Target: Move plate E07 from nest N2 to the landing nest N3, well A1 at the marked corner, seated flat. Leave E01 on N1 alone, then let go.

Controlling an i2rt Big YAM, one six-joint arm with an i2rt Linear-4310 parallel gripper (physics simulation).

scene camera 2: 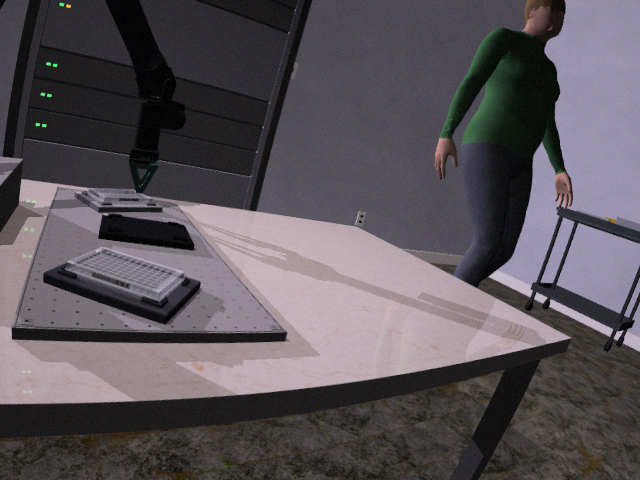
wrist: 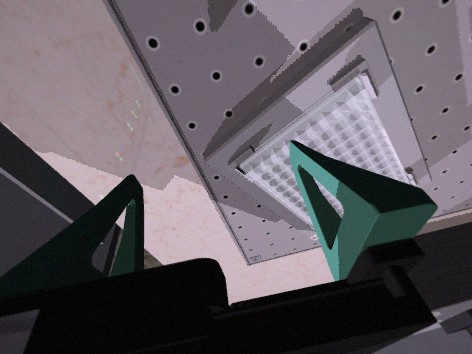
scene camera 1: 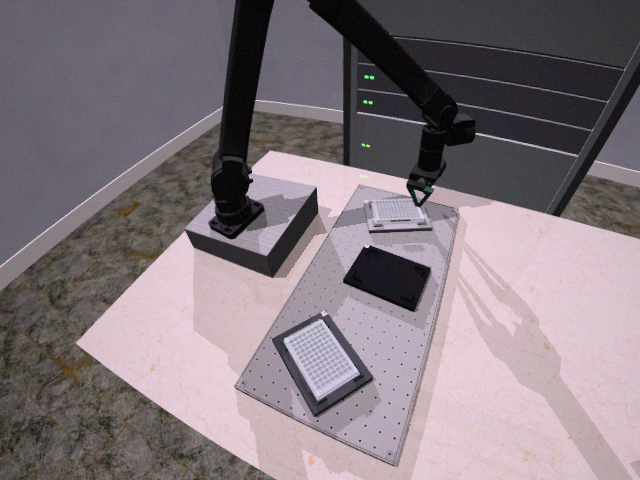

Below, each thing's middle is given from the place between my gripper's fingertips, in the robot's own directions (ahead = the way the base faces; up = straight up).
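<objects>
Black nest (scene camera 1: 400,281): my hand 280 mm to the left of it, 30 mm short of it, 20 mm above it.
</objects>
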